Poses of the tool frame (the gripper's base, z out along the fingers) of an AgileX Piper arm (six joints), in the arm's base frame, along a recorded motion.
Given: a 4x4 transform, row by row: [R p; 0 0 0 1], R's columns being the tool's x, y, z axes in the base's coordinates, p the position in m. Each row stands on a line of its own.
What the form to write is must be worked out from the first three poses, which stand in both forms.
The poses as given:
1:
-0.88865 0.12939 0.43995 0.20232
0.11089 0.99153 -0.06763 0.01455
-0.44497 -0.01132 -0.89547 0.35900
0 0 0 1
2:
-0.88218 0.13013 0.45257 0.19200
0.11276 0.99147 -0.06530 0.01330
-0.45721 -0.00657 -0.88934 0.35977
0 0 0 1
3:
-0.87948 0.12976 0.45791 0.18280
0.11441 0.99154 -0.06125 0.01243
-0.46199 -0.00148 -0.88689 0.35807
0 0 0 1
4:
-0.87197 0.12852 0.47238 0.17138
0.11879 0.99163 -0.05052 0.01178
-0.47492 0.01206 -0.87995 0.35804
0 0 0 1
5:
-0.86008 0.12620 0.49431 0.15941
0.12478 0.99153 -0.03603 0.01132
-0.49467 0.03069 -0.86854 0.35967
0 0 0 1
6:
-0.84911 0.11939 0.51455 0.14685
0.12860 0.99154 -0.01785 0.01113
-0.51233 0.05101 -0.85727 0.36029
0 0 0 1
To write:
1:
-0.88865 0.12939 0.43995 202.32
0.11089 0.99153 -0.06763 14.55
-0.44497 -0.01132 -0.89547 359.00
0 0 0 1

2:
-0.88218 0.13013 0.45257 192.00
0.11276 0.99147 -0.06530 13.30
-0.45721 -0.00657 -0.88934 359.77
0 0 0 1

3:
-0.87948 0.12976 0.45791 182.80
0.11441 0.99154 -0.06125 12.43
-0.46199 -0.00148 -0.88689 358.07
0 0 0 1

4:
-0.87197 0.12852 0.47238 171.38
0.11879 0.99163 -0.05052 11.78
-0.47492 0.01206 -0.87995 358.04
0 0 0 1

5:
-0.86008 0.12620 0.49431 159.41
0.12478 0.99153 -0.03603 11.32
-0.49467 0.03069 -0.86854 359.67
0 0 0 1

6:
-0.84911 0.11939 0.51455 146.85
0.12860 0.99154 -0.01785 11.13
-0.51233 0.05101 -0.85727 360.29
0 0 0 1

